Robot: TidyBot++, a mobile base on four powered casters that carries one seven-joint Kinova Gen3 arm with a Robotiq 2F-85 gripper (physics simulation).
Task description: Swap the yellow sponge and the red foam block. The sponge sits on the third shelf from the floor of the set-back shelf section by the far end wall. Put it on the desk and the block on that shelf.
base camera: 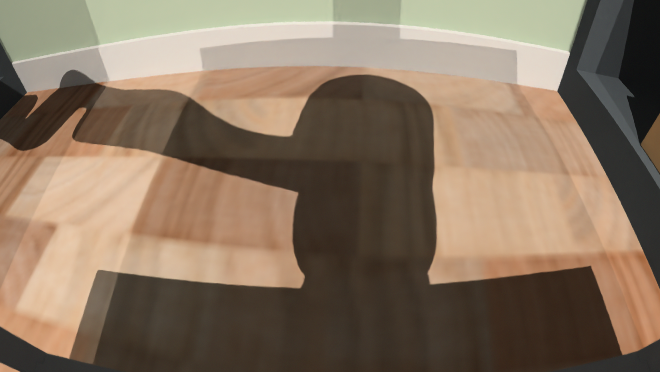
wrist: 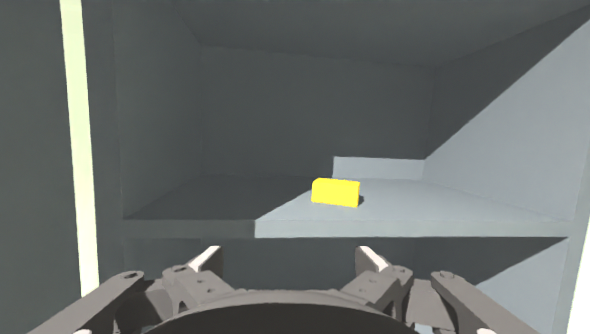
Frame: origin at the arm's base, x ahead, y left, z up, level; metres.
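Seen in the pictures: gripper, fingertip midpoint: [wrist: 289,261].
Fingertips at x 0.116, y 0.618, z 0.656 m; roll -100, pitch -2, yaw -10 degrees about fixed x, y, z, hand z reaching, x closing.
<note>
A point is followed by its place in that frame.
The yellow sponge [wrist: 335,192] @(z 0.621, x 0.276, y 0.951 m) lies on a grey shelf board [wrist: 400,229] @(z 0.577, x 0.367, y 0.847 m) in the wrist view, right of the middle and a little back from the front edge. My gripper [wrist: 289,261] @(z 0.656, x 0.116, y 0.618 m) is open, with nothing between its fingers. It is in front of the shelf section, and its fingertips appear below the shelf board and a little left of the sponge. The red foam block and the desk do not show in either view.
Side panels bound the compartment, with a dark panel [wrist: 35,150] @(z 0.704, x -0.170, y 0.827 m) at the left past a pale strip. In the base camera view, a green wall with a white baseboard [base camera: 150,55] @(z -0.346, x 0.742, y 0.378 m) stands ahead, and a dark shelf frame [base camera: 600,130] @(z -0.358, x 0.514, y -0.438 m) stands at the right. The arm's shadow falls on the wooden floor [base camera: 500,210] @(z -0.396, x 0.385, y -0.200 m).
</note>
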